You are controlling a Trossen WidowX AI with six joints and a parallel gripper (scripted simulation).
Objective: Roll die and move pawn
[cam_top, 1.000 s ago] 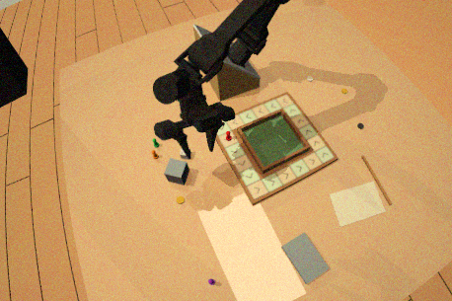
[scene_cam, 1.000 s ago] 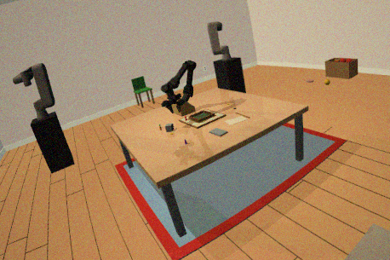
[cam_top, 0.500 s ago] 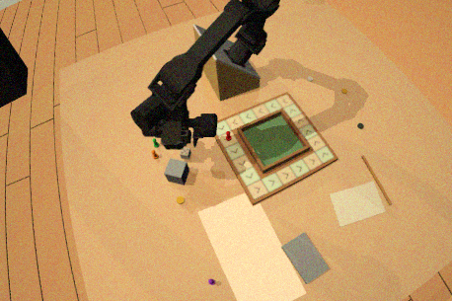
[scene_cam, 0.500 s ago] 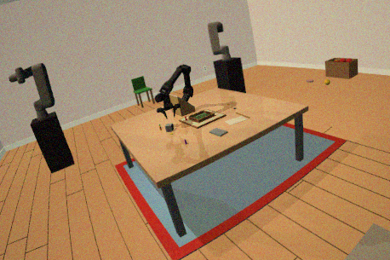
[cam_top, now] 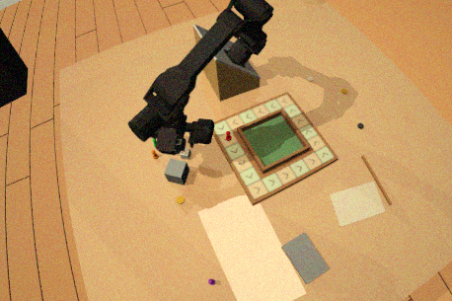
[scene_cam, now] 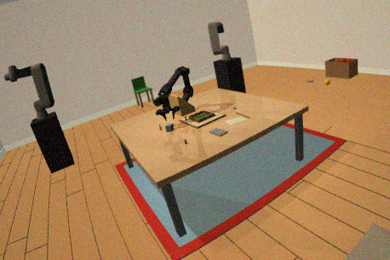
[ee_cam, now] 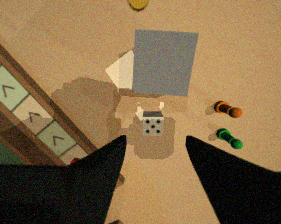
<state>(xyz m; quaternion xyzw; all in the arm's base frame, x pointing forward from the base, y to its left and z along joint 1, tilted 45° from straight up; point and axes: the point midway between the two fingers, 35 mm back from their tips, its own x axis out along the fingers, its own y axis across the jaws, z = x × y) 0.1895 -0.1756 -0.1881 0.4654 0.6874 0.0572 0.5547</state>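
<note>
Right now my gripper tip is 50 mm above the white die. From my gripper tip the other things lie so: green pawn: 80 mm behind, 70 mm to the right, 40 mm below; then orange pawn: 80 mm to the right, 40 mm below, 40 mm behind; then grey cube: 50 mm ahead, 40 mm to the right, 30 mm below.
</note>
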